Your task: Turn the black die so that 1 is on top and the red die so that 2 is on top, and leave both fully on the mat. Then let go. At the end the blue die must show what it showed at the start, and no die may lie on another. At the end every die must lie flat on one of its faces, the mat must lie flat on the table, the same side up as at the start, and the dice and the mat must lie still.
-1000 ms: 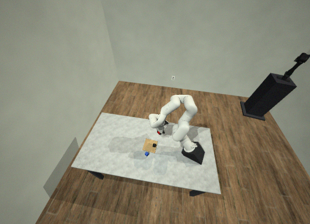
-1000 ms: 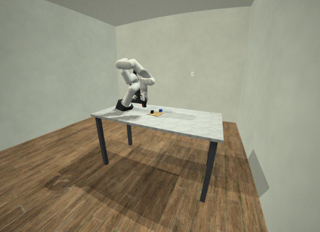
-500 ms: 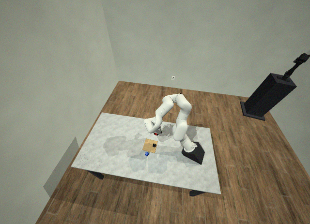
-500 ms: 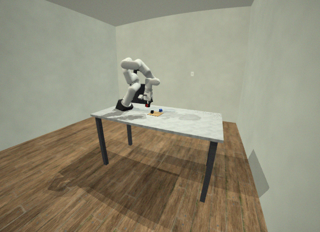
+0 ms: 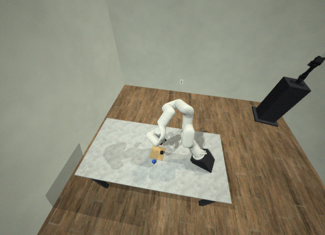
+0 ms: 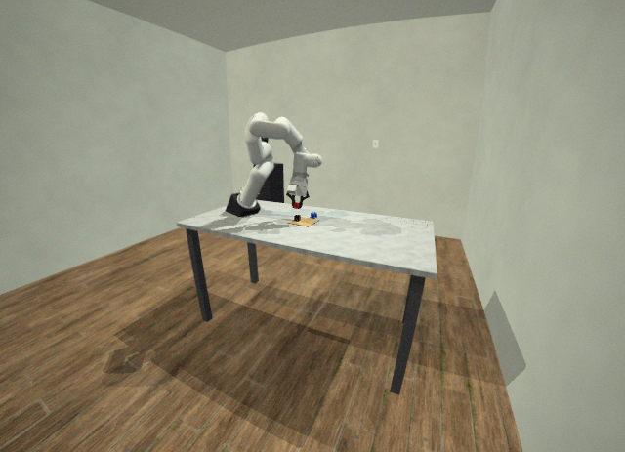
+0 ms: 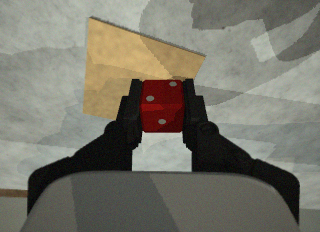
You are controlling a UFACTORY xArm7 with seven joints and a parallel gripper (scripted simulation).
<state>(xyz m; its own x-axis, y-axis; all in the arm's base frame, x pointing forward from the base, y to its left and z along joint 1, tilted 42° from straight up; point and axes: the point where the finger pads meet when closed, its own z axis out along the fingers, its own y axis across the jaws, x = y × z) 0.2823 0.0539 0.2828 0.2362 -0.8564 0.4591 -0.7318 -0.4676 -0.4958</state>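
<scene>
My gripper is now 10 mm short of the blue die, 160 mm to the right of it and 100 mm above it. From my hand the other things lie so: black die: 40 mm behind, 50 mm to the left, 100 mm below; then red die: 10 mm below; then tan mat: 10 mm ahead, 60 mm to the left, 120 mm below.
</scene>
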